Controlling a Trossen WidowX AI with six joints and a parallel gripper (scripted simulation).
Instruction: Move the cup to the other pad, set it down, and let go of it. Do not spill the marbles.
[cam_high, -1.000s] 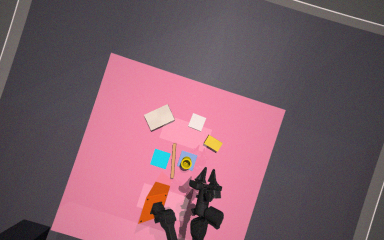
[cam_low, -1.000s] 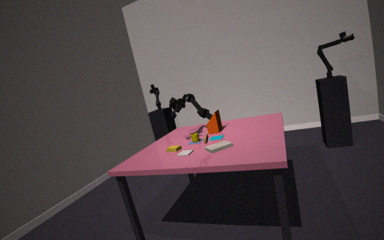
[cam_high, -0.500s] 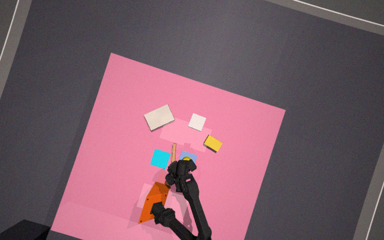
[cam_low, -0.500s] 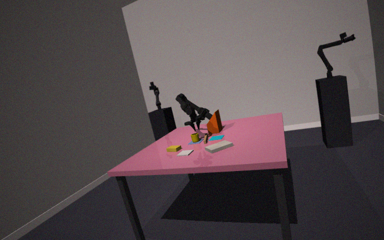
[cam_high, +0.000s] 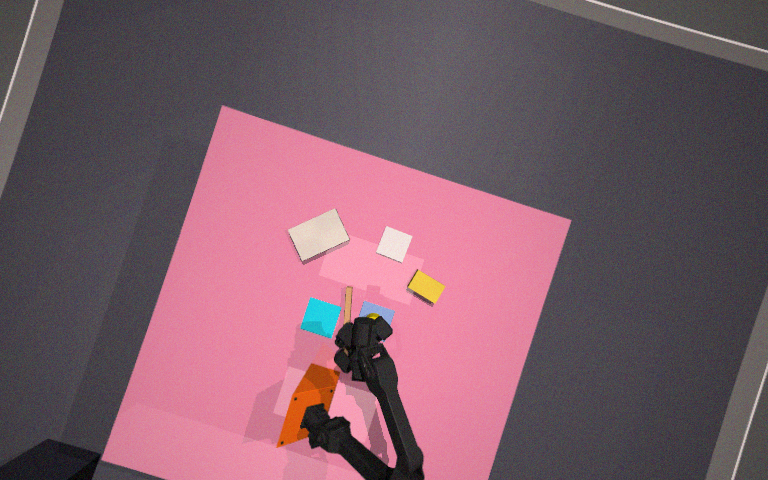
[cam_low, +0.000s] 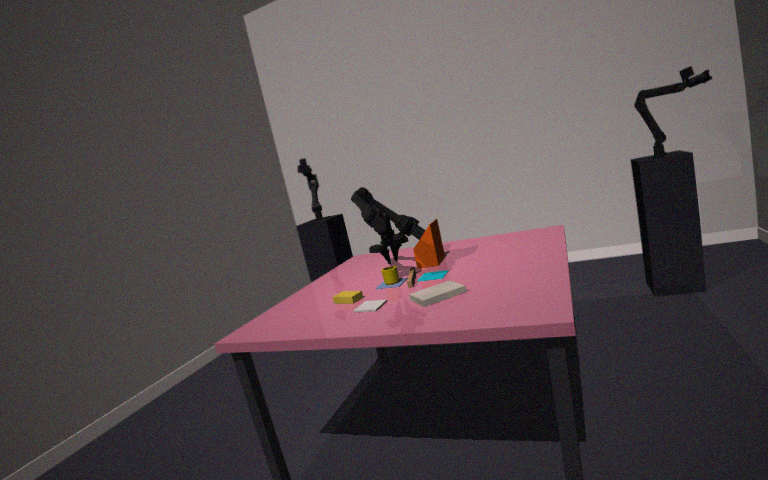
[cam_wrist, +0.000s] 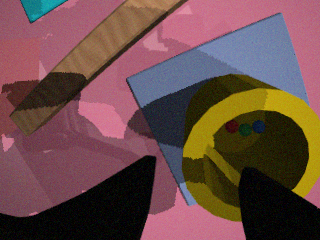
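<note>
The yellow cup lies 2 cm ahead of my gripper tip, 2 cm to the right of it and 6 cm below it. The rest, counted from my gripper tip: light grey tile 31 cm ahead, 9 cm below; then thin wooden bar 7 cm to the left, 9 cm below; then cyan pad 2 cm behind, 17 cm to the left, 10 cm below.
</note>
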